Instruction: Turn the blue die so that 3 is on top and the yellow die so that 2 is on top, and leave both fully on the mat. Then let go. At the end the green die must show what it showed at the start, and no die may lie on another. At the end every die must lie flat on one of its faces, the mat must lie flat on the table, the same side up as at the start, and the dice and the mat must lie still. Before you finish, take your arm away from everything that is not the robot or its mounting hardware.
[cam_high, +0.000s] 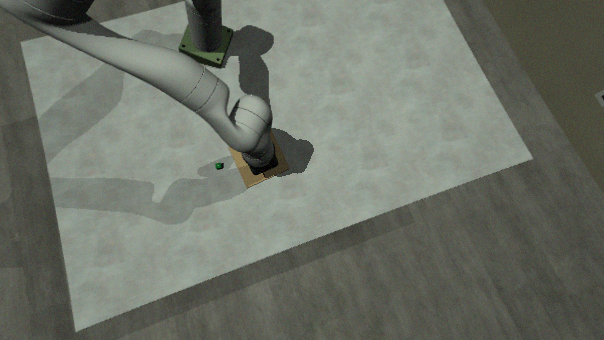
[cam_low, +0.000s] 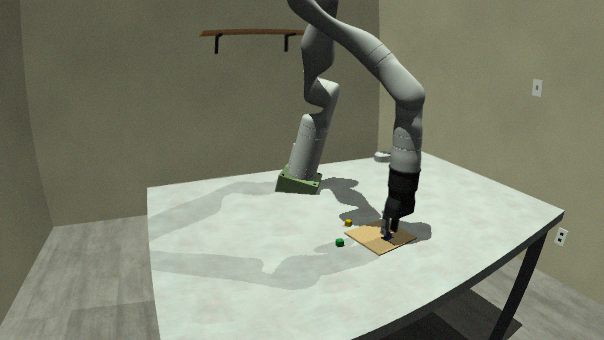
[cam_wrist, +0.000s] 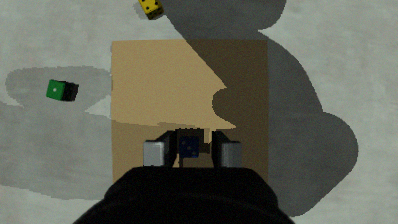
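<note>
Right now my hand is 20 mm above the blue die. The rest, counted from my hand: yellow die 120 mm behind, 30 mm to the right, 30 mm below; then tan mat 20 mm behind, 30 mm below; then green die 60 mm behind, 120 mm to the right, 30 mm below.
</note>
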